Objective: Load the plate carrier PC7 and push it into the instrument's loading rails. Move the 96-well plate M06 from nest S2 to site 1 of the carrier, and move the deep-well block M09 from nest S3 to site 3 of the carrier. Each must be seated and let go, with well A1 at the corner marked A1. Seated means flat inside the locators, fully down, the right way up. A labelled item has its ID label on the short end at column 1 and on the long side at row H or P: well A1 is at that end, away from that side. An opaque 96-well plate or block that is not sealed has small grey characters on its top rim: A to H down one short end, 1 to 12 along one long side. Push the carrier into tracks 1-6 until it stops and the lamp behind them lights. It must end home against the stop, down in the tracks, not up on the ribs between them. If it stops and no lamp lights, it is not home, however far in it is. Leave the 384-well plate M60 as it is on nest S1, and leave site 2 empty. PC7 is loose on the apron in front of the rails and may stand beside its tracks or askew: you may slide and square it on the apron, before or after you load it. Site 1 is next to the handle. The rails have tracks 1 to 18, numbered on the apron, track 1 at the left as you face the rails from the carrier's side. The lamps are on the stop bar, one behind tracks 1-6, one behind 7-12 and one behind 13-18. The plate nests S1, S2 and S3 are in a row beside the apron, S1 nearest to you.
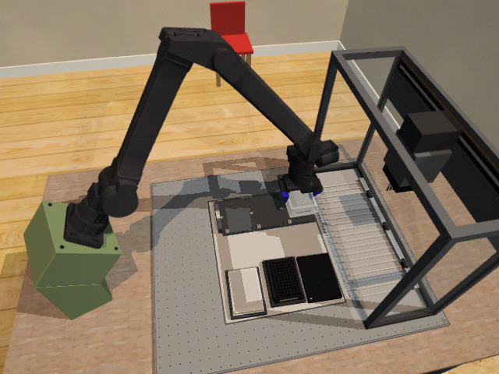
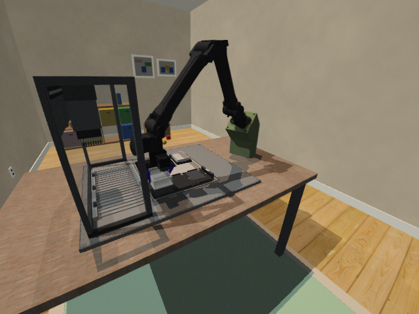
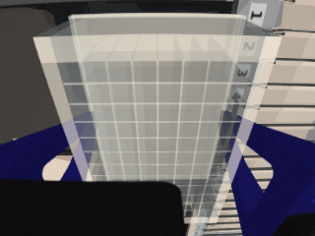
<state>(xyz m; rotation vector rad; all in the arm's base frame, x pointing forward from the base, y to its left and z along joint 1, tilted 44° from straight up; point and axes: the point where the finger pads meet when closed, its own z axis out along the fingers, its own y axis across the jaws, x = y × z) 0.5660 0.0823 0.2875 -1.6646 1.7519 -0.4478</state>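
The nest S2 lies 260 mm to the right of my hand, 100 mm behind it and 50 mm below it. The rest, counted from my hand: clear 96-well plate M06 (right at my hand); nest S3 (260 mm to the right, 50 mm below, 10 mm ahead); dark carrier PC7 (110 mm behind, 40 mm below, 10 mm to the right).
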